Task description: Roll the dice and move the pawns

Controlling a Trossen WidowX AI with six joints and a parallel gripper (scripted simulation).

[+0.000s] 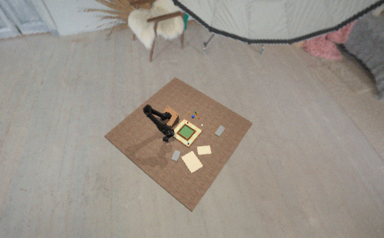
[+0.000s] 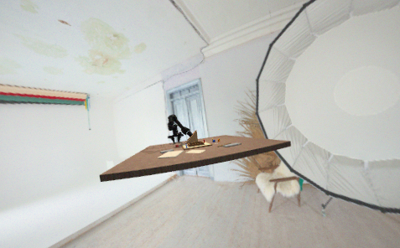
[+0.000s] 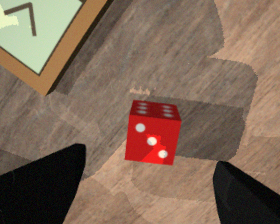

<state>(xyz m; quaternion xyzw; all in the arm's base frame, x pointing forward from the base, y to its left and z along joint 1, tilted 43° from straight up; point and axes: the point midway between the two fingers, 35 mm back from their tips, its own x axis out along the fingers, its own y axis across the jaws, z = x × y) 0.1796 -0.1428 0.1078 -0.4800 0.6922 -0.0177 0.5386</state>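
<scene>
The red die lies 30 mm below my gripper tip. Round my gripper tip: blue pawn 220 mm ahead, 130 mm to the left, 20 mm below.
</scene>
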